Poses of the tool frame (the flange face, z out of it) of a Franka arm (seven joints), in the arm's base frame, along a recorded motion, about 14 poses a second.
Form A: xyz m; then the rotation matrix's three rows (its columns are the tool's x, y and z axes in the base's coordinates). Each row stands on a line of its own.
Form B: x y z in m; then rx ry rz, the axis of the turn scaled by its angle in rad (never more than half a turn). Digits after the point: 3 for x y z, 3 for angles.
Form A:
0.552, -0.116, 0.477
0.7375, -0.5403, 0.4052
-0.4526, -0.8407, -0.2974
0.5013, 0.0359, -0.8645
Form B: 0.552, -0.116, 0.477, 2.759, -0.796, 0.726
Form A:
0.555, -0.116, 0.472
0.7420, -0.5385, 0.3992
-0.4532, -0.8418, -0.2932
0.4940, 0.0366, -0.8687
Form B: 0.555, -0.116, 0.472, 2.764, -0.794, 0.715
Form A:
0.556, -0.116, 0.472
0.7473, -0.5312, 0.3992
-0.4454, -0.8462, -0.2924
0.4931, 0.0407, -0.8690
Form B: 0.556, -0.116, 0.472, 2.767, -0.781, 0.713
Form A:
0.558, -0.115, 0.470
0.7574, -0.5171, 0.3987
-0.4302, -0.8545, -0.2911
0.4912, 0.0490, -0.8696
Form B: 0.558, -0.115, 0.470, 2.772, -0.754, 0.709
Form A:
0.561, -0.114, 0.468
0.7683, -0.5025, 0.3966
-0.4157, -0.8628, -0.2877
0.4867, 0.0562, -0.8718
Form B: 0.561, -0.114, 0.468, 2.779, -0.729, 0.701
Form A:
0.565, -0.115, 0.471
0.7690, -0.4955, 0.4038
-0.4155, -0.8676, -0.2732
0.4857, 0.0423, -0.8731
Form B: 0.565, -0.115, 0.471, 2.795, -0.725, 0.708
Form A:
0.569, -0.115, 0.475
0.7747, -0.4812, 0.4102
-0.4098, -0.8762, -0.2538
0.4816, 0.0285, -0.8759
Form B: 0.569, -0.115, 0.475, 2.817, -0.712, 0.712
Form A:
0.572, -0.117, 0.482
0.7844, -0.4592, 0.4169
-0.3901, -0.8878, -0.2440
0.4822, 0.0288, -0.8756
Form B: 0.572, -0.117, 0.482, 2.830, -0.677, 0.717
